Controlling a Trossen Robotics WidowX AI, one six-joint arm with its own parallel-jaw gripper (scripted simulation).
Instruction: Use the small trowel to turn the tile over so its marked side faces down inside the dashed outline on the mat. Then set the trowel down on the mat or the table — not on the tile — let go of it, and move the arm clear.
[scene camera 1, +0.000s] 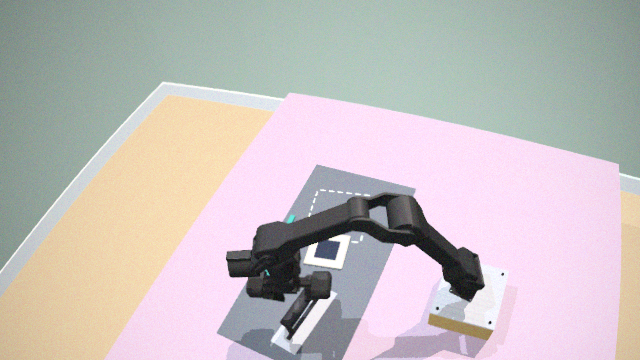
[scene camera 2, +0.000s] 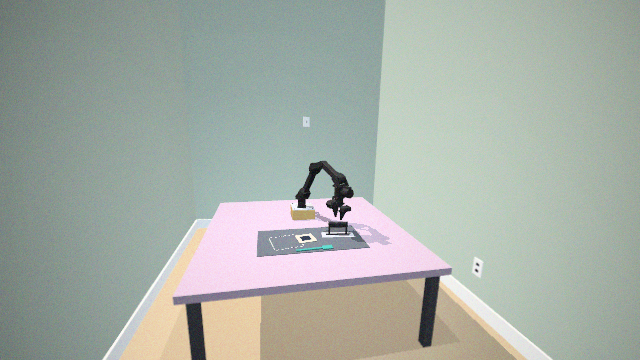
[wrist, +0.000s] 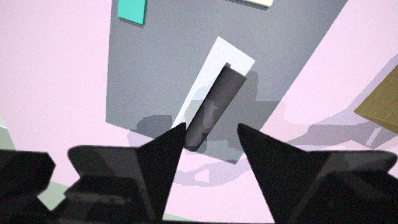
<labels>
One and the same spot on a grey mat: (scene camera 1: 354, 284) is (scene camera 2: 314, 230).
</labels>
